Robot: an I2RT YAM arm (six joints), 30 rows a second.
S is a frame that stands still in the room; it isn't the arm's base.
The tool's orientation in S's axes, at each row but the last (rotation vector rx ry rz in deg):
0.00 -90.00 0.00
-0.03 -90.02 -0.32
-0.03 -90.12 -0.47
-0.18 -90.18 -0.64
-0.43 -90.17 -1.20
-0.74 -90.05 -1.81
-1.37 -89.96 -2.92
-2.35 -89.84 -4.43
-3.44 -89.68 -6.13
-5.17 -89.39 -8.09
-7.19 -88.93 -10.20
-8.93 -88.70 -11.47
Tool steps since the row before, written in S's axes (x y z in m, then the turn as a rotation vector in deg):
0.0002 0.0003 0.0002 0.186 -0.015 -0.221
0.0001 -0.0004 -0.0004 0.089 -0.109 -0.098
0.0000 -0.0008 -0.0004 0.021 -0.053 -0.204
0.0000 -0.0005 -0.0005 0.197 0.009 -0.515
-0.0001 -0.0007 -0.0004 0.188 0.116 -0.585
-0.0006 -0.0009 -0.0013 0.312 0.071 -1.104
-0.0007 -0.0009 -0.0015 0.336 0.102 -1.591
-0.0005 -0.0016 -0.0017 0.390 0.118 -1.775
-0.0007 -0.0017 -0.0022 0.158 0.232 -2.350
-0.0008 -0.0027 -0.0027 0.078 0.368 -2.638
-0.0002 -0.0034 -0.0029 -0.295 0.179 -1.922
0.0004 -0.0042 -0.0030 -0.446 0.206 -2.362
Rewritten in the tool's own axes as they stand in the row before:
0.0002 0.0003 -0.0002 -0.221 -0.015 -0.186
-0.0004 -0.0004 -0.0001 -0.098 -0.109 -0.089
-0.0004 -0.0008 0.0000 -0.204 -0.054 -0.021
-0.0005 -0.0005 0.0000 -0.516 0.008 -0.195
-0.0004 -0.0007 0.0001 -0.587 0.114 -0.184
-0.0013 -0.0009 0.0006 -1.105 0.067 -0.309
-0.0015 -0.0010 0.0007 -1.593 0.091 -0.332
-0.0017 -0.0017 0.0004 -1.777 0.106 -0.385
-0.0021 -0.0018 0.0005 -2.356 0.178 -0.145
-0.0026 -0.0029 0.0004 -2.648 0.291 -0.049
-0.0028 -0.0035 -0.0005 -1.930 0.057 0.292
-0.0029 -0.0041 -0.0014 -2.372 0.038 0.438

